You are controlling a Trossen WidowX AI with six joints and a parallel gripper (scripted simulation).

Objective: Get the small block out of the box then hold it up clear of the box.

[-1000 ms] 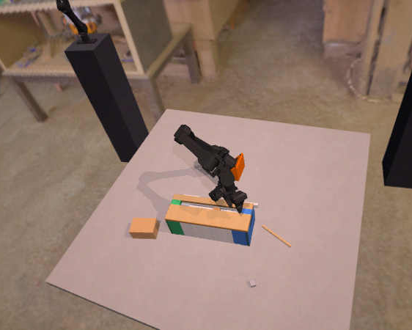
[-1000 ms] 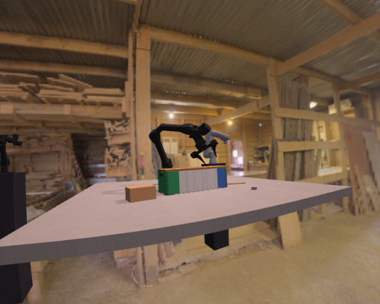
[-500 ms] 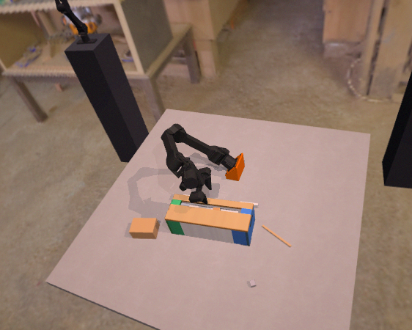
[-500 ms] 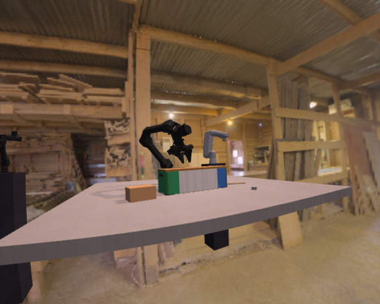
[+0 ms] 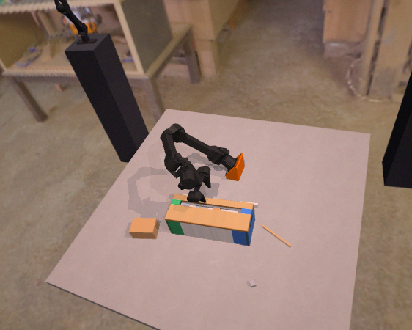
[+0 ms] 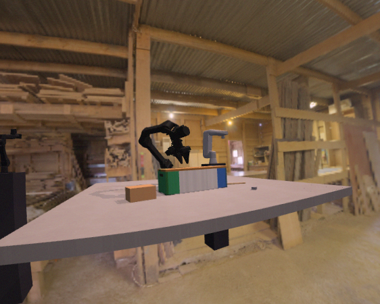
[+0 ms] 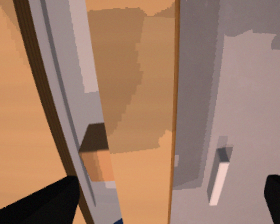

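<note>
Now: the box 30 mm ahead of my gripper tip, 20 mm to the left of it and 90 mm below it. The rest, counted from my gripper tip: thin wooden stick 70 mm ahead, 320 mm to the left, 150 mm below; small orange block 40 mm ahead, 40 mm to the left, 70 mm below; grey cube 310 mm ahead, 260 mm to the left, 150 mm below.
</note>
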